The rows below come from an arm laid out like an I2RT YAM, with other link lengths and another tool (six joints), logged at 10 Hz.
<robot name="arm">
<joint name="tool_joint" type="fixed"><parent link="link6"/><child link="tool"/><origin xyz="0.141 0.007 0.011" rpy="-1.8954 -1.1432 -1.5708"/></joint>
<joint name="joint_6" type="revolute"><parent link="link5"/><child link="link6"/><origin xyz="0.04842 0 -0.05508"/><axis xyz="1 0 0"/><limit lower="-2.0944" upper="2.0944"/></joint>
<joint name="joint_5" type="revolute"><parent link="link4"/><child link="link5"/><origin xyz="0.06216 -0.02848 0.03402"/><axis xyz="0 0 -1"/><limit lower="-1.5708" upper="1.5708"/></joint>
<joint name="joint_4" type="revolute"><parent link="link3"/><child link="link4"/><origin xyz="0.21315 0.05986 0.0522"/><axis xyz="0 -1 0"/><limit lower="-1.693" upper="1.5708"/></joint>
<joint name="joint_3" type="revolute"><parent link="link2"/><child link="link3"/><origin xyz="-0.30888 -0.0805 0"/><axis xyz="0 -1 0"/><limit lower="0" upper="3.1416"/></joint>
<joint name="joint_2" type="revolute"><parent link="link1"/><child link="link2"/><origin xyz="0.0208 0.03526 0.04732"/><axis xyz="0 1 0"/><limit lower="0" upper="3.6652"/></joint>
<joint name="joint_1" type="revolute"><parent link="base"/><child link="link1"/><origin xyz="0 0 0.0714"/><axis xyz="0 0 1"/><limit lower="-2.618" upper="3.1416"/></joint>
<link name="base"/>
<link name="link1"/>
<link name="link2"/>
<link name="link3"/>
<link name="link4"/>
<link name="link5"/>
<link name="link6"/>
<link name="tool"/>
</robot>
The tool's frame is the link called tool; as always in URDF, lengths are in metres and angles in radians.
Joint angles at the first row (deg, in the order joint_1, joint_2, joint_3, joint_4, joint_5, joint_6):
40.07, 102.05, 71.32, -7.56, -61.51, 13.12
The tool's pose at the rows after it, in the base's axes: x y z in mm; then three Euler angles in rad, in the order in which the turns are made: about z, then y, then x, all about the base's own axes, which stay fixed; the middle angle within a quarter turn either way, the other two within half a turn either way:
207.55 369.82 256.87 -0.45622 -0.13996 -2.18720
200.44 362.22 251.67 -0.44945 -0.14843 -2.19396
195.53 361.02 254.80 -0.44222 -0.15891 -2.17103
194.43 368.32 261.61 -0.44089 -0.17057 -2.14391
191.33 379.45 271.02 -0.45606 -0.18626 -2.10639
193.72 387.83 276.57 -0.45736 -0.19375 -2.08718
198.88 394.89 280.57 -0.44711 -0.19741 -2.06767
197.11 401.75 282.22 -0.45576 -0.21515 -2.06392
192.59 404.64 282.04 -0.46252 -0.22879 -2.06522
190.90 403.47 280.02 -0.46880 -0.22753 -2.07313
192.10 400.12 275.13 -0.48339 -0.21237 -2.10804
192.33 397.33 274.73 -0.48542 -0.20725 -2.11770
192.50 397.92 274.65 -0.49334 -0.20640 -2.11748
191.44 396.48 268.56 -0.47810 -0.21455 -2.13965
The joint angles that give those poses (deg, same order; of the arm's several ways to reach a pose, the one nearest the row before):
39.26, 100.24, 68.97, -7.61, -61.70, 12.63
38.96, 99.03, 66.48, -7.58, -62.08, 12.04
39.10, 98.10, 64.59, -4.41, -63.05, 14.25
39.97, 98.41, 64.79, -0.88, -63.63, 17.35
41.42, 99.01, 65.27, 3.93, -64.27, 20.69
42.08, 100.08, 66.58, 6.28, -64.50, 22.85
42.33, 101.25, 67.53, 9.22, -64.69, 25.62
43.11, 102.32, 69.00, 9.22, -65.11, 25.87
43.78, 102.55, 69.26, 9.06, -65.30, 25.75
43.85, 102.37, 69.13, 7.97, -65.13, 24.62
43.53, 102.28, 70.51, 2.17, -64.13, 20.30
43.25, 101.95, 70.75, 0.34, -63.92, 19.10
43.28, 102.13, 71.02, 0.10, -63.96, 18.52
43.28, 102.38, 71.07, -2.03, -63.71, 17.83

